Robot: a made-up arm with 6 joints.
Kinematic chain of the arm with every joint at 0, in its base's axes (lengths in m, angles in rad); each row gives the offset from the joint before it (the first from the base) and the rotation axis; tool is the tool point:
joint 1: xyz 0 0 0.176 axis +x
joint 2: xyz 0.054 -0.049 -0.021 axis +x
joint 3: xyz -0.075 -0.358 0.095 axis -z
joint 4: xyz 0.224 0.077 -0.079 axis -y
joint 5: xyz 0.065 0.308 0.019 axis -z
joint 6: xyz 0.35 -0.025 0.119 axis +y
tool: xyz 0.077 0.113 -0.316
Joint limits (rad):
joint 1: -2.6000..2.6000
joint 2: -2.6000..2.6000
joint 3: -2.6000..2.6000
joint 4: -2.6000..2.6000
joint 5: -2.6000..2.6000
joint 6: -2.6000..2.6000
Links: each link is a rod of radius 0.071 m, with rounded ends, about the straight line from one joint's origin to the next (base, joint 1, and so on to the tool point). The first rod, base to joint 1, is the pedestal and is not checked.
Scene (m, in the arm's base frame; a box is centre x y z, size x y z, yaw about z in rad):
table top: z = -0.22
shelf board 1: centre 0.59 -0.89 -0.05 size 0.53 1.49 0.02 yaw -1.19
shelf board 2: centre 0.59 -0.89 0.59 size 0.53 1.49 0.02 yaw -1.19
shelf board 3: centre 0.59 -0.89 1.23 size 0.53 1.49 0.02 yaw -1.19
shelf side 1: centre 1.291 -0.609 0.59 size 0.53 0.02 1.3 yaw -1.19
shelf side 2: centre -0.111 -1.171 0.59 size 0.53 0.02 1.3 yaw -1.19
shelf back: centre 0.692 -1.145 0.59 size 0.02 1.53 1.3 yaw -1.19
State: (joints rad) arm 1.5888 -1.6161 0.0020 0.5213 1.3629 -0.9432
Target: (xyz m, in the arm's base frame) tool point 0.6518 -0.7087 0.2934
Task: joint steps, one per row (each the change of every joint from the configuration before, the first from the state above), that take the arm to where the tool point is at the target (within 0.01 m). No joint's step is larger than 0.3 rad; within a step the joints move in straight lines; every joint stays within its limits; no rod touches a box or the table.
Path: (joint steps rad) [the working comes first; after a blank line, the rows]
Joints at the target: 1.6074 -1.5313 0.4274 0.2874 0.8377 -1.0390
Straight joint move there: clear.

1: 0.0093 0.0424 0.2127 -0.1170 -0.2626 -0.0479
2: 0.0093 0.0424 0.2127 -0.1169 -0.2626 -0.0479

